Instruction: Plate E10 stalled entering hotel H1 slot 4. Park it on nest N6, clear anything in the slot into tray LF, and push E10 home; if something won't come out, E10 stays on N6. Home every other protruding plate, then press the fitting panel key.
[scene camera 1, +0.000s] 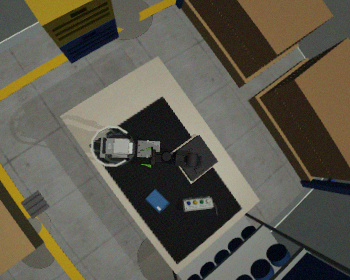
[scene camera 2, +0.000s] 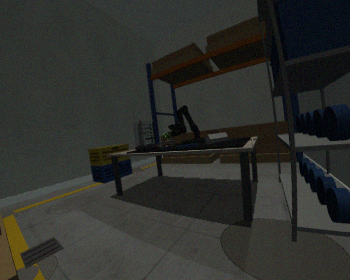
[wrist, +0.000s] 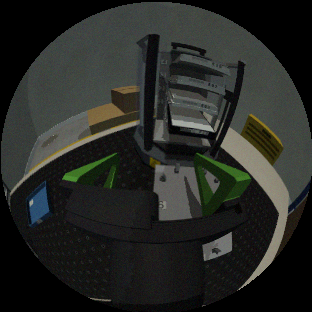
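Pixels of known places: gripper, between the fingertips: (scene camera 1: 141, 157) (scene camera 2: 162, 137) (wrist: 156, 156); arm's base, origin of its link: (scene camera 2: 197, 139).
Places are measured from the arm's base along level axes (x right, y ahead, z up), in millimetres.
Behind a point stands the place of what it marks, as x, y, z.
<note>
Hotel H1 (wrist: 150, 92) (scene camera 2: 146, 134) stands at the table's far left end. In the wrist view its top plate (wrist: 202, 65) {325, 389, 192} sits at the height of label 4; its print looks like E10 but is blurred. Two light plates, a middle one (wrist: 195, 84) {308, 383, 153} and a lower one (wrist: 192, 103) {312, 385, 118}, lie below it, then a dark-rimmed plate (wrist: 191, 123) {313, 378, 82} lowest. How far each sticks out is hard to tell, and the slot's inside is hidden. Nest N6 (wrist: 172, 192) {238, 308, 22} (scene camera 1: 154, 144) {260, 215, 22}, a grey plate with small pins, lies before the hotel. My gripper (wrist: 156, 156) {225, 342, 69} (scene camera 1: 146, 157) {225, 342, 69} is open and empty, near the nest, facing the hotel.
A blue tray (scene camera 1: 157, 200) {-121, 394, -35} (wrist: 39, 205) {-107, 395, -35} lies on the black mat (scene camera 1: 175, 240) {-459, 423, -37}. A panel (scene camera 1: 198, 204) {-273, 153, 36} with coloured keys lies near it. A dark square plate (scene camera 1: 199, 173) {-98, 18, 9} is under the arm's base. A small light plate (wrist: 224, 241) {260, 193, 22} shows beside the wrist.
</note>
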